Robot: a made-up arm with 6 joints. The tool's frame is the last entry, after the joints.
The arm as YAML. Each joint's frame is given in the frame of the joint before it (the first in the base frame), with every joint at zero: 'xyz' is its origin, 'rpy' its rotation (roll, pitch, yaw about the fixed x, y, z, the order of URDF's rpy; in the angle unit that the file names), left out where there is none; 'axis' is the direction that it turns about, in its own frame. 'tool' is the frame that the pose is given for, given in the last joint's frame.
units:
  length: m
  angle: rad
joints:
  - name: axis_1
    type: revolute
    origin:
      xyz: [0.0, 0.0, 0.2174]
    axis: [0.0, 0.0, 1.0]
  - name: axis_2
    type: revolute
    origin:
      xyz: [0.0, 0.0, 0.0]
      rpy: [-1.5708, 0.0, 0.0]
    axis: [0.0, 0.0, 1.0]
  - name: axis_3
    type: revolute
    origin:
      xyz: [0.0, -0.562, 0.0]
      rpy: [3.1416, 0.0, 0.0]
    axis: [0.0, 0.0, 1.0]
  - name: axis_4
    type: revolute
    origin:
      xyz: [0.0, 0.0, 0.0]
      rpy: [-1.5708, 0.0, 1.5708]
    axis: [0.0, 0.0, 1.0]
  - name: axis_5
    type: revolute
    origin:
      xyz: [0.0, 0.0, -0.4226]
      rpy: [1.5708, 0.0, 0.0]
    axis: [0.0, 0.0, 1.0]
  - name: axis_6
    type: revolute
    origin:
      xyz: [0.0, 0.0, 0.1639]
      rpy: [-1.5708, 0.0, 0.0]
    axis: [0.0, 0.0, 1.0]
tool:
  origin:
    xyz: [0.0, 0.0, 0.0]
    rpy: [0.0, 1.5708, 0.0]
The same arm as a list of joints. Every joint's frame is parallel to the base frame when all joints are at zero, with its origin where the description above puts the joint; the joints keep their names.
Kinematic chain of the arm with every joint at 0, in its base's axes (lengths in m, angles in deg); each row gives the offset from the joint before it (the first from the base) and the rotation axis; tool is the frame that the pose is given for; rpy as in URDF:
axis_1: xyz 0 0 0.2174 axis +z
axis_2: xyz 0 0 0 axis +y
axis_3: xyz 0 0 0.562 axis -y
axis_4: xyz 0 0 0 axis -x
axis_5: xyz 0.4226 0 0 axis -y
axis_6: xyz 0 -0.1639 0 axis -x
tool: xyz 0 0 0 rpy 0 0 0

